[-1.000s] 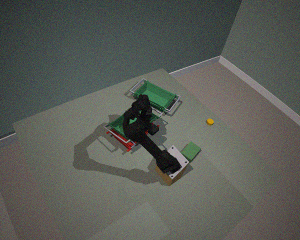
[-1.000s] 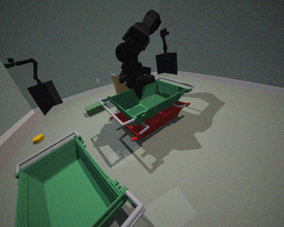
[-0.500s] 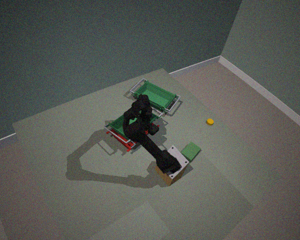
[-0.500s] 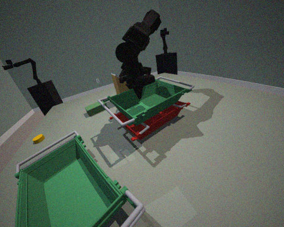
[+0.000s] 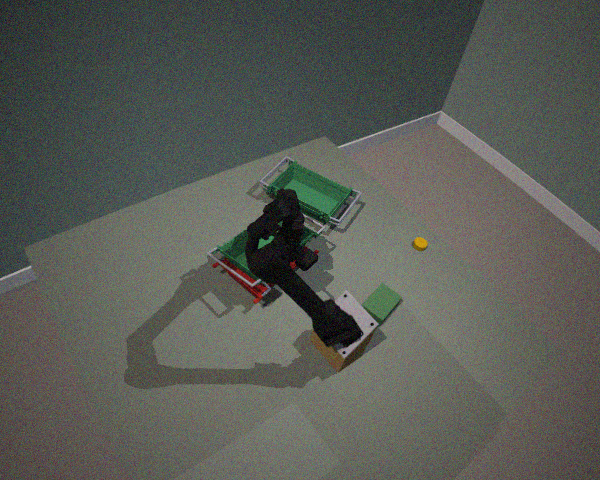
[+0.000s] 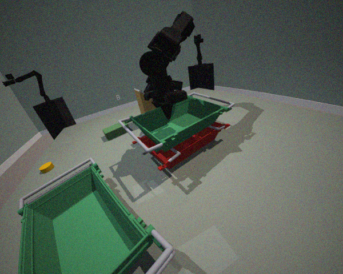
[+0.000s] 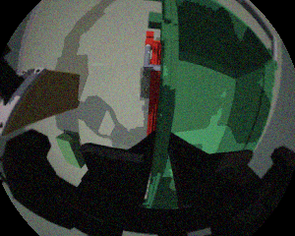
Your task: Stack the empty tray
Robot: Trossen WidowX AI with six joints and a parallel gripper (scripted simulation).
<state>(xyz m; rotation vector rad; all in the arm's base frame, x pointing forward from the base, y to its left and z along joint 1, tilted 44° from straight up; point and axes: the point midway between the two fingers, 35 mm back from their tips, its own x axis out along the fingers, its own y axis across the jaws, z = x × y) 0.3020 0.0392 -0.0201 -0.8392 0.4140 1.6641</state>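
My gripper tip is now 7 cm short of the green tray, 3 cm below it and 2 cm to the right of it. The rest, counted from my gripper tip: yellow disc: 54 cm to the right, 9 cm behind, 8 cm below; then flat green block: 23 cm to the right, 23 cm behind, 7 cm below.
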